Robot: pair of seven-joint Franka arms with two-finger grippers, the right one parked.
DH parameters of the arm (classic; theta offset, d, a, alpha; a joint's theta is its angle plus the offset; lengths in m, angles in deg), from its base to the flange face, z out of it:
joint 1: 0 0.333 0 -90
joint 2: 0 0 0 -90
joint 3: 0 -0.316 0.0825 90
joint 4: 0 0 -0.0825 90
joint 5: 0 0.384 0 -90
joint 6: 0 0 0.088 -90
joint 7: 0 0.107 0 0
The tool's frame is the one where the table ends.
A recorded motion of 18 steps. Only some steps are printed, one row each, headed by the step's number.
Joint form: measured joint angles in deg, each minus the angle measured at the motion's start. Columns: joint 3, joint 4, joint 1, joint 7, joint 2, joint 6, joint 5.
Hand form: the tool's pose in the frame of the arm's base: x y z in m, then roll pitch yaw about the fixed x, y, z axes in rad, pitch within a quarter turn. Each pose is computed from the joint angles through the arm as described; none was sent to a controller.
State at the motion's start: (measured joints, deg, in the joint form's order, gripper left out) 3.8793 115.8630 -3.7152 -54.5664 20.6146 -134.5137 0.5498
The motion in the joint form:
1: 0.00 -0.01 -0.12 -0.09 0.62 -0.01 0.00
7: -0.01 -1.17 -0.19 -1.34 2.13 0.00 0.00
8: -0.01 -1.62 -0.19 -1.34 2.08 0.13 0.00
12: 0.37 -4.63 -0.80 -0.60 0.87 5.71 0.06
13: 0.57 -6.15 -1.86 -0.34 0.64 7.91 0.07
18: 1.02 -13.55 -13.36 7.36 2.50 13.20 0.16
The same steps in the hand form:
1: 0.5912 -0.0789 0.2622 -3.1162 0.0400 0.8170
7: 0.5959 -0.0801 0.2547 -3.1111 0.0443 0.8384
8: 0.5983 -0.0803 0.2582 -3.1164 0.0406 0.8384
12: 0.6043 -0.0910 0.2848 -3.0974 0.0542 0.8083
13: 0.6062 -0.1046 0.2954 -3.0917 0.0594 0.7822
18: 0.5959 -0.2355 0.3237 -3.1059 0.0649 0.4404

